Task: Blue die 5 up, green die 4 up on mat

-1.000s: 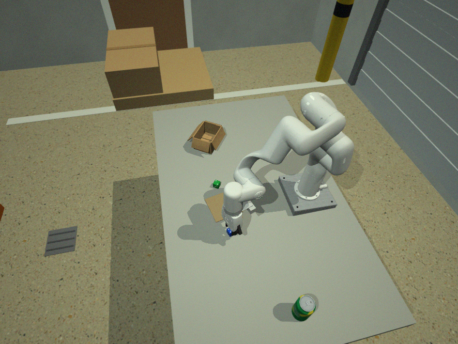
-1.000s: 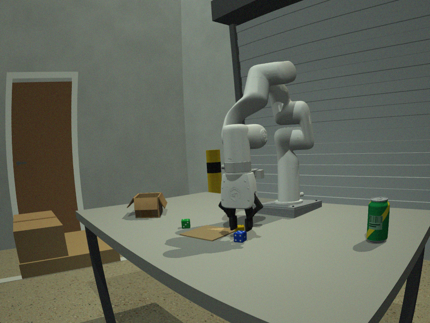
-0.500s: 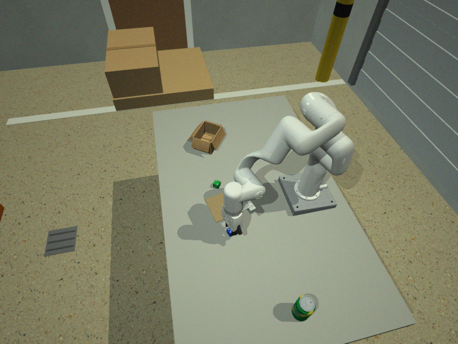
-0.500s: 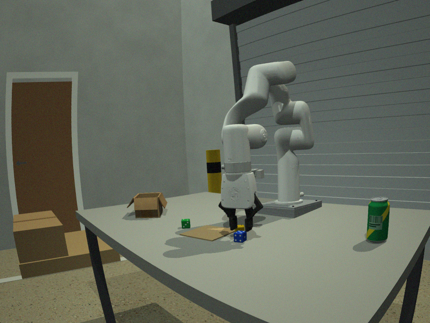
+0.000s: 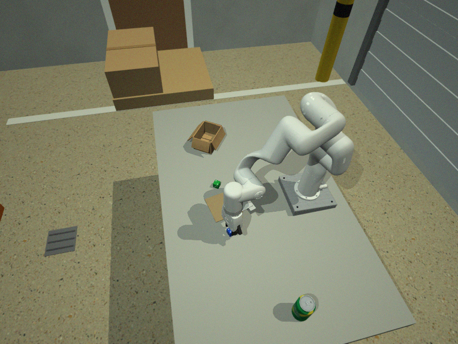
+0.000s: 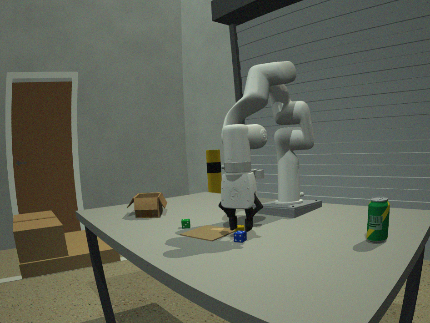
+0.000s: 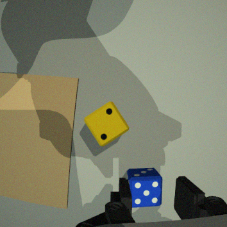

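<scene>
Right now my hand is 40 mm above the blue die. Also, from my hand: green die: 270 mm to the right, 40 mm below; then yellow die: 50 mm to the right, 50 mm behind, 40 mm below; then cardboard mat: 150 mm to the right, 50 mm below.
</scene>
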